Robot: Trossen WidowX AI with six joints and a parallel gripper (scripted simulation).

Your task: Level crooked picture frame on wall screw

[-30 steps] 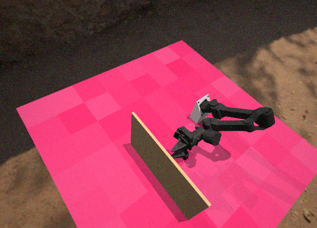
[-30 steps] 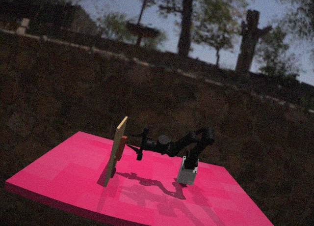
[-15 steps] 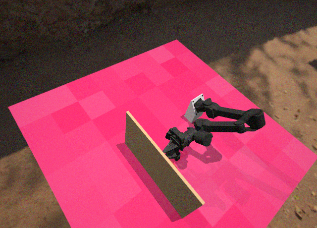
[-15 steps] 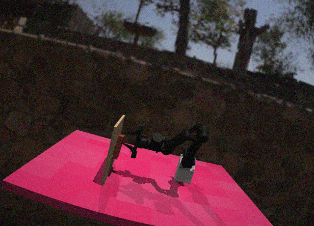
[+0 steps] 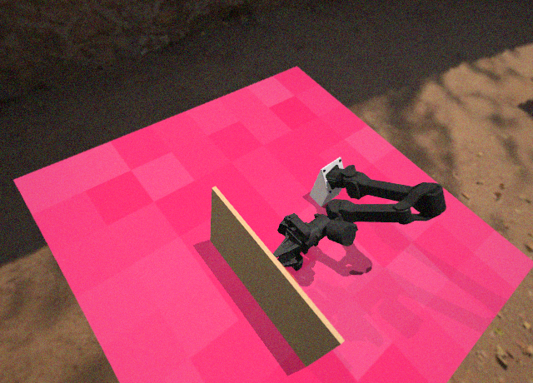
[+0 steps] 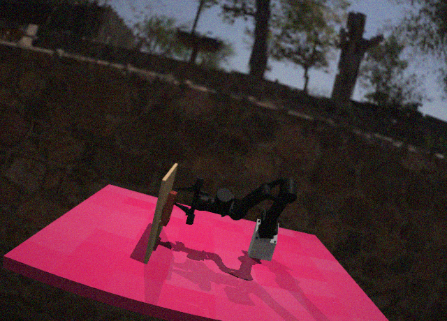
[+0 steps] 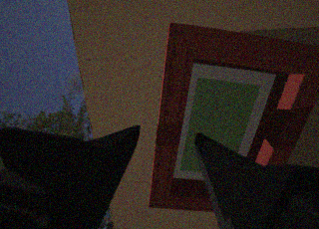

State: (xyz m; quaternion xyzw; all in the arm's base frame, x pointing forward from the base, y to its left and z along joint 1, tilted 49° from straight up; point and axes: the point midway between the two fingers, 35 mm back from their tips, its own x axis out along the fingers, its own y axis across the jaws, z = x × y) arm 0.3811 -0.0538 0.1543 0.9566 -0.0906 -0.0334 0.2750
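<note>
Now: the picture frame 1 cm ahead of my gripper tip and 5 cm below it. The rest, counted from my gripper tip: tan wall panel 2 cm ahead, 6 cm below.
</note>
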